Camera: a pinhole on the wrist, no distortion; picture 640 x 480 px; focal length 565.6 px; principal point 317.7 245.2 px. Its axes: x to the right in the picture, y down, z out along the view. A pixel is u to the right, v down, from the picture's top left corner.
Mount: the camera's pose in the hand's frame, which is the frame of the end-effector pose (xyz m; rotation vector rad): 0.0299 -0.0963 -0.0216 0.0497 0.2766 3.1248
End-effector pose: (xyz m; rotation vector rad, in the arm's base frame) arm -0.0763 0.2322 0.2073 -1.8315 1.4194 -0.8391
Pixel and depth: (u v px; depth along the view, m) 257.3 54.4 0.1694
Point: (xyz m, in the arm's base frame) 0.0494 0.1977 0.1435
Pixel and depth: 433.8 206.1 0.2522
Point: 0.1224 0.2784 0.1052
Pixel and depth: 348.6 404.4 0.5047
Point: 0.4145 0.3007 0.0420
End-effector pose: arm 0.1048 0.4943 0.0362 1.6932 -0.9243 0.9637
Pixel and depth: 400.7 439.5 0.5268
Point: 0.3544 0.0421 -0.1851
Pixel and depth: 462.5 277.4 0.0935
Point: 0.1980 0.4471 -0.0035
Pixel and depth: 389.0 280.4 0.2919
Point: 0.2125 0.2538 -0.0495
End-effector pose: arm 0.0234 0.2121 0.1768 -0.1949 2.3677 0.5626
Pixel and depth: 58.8 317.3 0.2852
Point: 0.0742 0.2564 -0.1384
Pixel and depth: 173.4 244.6 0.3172
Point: 0.1145 0.3053 -0.1099
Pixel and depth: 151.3 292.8 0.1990
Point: 0.0782 0.2213 -0.0300
